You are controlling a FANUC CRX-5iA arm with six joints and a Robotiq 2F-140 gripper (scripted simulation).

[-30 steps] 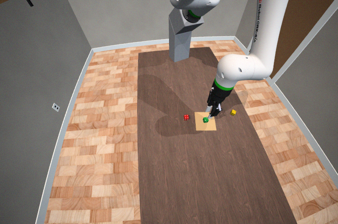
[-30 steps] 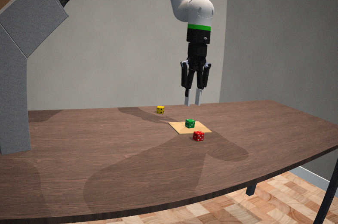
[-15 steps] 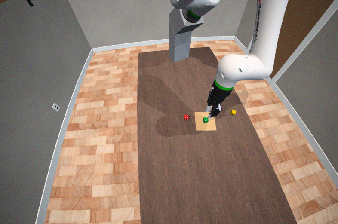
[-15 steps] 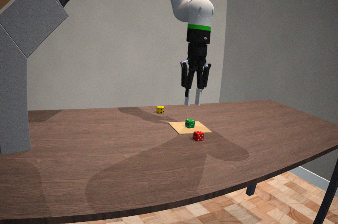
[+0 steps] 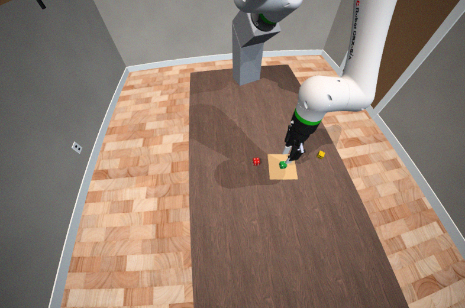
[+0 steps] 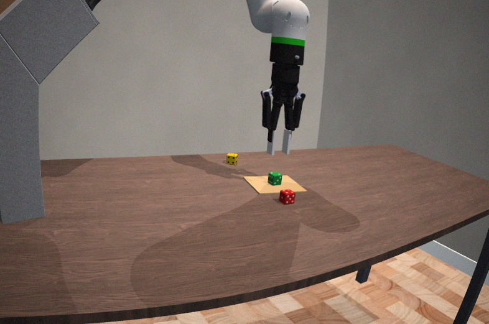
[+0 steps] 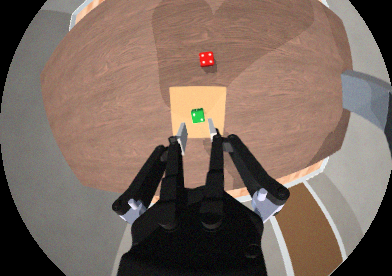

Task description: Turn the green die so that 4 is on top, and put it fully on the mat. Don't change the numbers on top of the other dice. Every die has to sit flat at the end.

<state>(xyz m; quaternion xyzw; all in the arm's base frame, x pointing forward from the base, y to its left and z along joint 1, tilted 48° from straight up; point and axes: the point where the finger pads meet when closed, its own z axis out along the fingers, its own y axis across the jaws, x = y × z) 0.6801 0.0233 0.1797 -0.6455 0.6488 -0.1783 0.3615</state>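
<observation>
My hand is 11 cm above the green die. Round my hand: tan mat (12 cm below); yellow die (5 cm behind, 22 cm to the left, 11 cm below); red die (2 cm behind, 13 cm to the right, 11 cm below).
</observation>
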